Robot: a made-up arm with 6 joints.
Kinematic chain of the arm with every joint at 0, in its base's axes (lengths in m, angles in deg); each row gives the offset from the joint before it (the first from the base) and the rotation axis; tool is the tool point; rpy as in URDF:
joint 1: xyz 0 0 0.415 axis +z
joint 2: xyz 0 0 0 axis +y
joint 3: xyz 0.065 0 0.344 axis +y
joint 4: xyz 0.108 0 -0.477 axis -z
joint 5: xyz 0 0 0 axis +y
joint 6: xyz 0.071 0 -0.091 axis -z
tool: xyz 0 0 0 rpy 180 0 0
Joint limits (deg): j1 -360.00..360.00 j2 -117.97..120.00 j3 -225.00..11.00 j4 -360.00..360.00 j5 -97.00..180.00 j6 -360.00..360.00
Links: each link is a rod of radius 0.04 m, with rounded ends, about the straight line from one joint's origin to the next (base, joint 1, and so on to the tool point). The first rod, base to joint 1, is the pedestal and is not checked.
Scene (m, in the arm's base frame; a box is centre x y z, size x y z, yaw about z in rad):
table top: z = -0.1
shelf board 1: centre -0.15 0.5 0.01 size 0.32 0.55 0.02 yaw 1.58
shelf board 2: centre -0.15 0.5 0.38 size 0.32 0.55 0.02 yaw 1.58
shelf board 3: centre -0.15 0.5 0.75 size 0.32 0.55 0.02 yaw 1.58
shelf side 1: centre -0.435 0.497 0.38 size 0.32 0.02 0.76 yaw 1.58
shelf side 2: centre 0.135 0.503 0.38 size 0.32 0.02 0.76 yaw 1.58
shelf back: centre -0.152 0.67 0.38 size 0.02 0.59 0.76 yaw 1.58
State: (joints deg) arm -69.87 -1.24 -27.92 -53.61 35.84 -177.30
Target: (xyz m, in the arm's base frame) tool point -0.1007 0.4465 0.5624
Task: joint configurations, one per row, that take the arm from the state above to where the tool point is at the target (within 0.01 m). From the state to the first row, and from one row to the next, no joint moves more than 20 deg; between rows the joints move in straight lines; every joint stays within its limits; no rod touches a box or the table.
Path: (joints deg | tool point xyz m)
1: -50.42 -11.25 -24.06 -56.57 25.72 -177.30 | 0.2940 -0.3235 0.3540
2: -30.97 -21.27 -20.19 -59.52 15.59 -177.30 | 0.3795 -0.1836 0.4079
3: -11.52 -31.28 -16.33 -62.48 5.47 -177.30 | 0.3963 -0.0247 0.4565
4: 7.94 -41.29 -12.46 -65.44 -4.65 -177.30 | 0.3448 0.1199 0.4974
5: 27.39 -51.31 -8.60 -68.40 -14.77 -177.30 | 0.2417 0.2214 0.5293
6: 46.84 -61.32 -4.73 -71.35 -24.90 -177.30 | 0.1141 0.2640 0.5508
7: 66.29 -71.34 -0.87 -74.31 -35.02 -177.30 | -0.0075 0.2472 0.5618
8: 85.74 -81.35 3.00 -77.27 -45.14 -177.30 | -0.0983 0.1852 0.5624
9: 88.77 -63.41 -8.07 -73.17 -29.72 -177.30 | -0.0966 0.2616 0.5934
10: 91.80 -45.47 -19.14 -69.07 -14.31 -177.30 | -0.0964 0.3525 0.5948
11: 94.83 -27.54 -30.22 -64.96 1.11 -177.30 | -0.1007 0.4465 0.5625

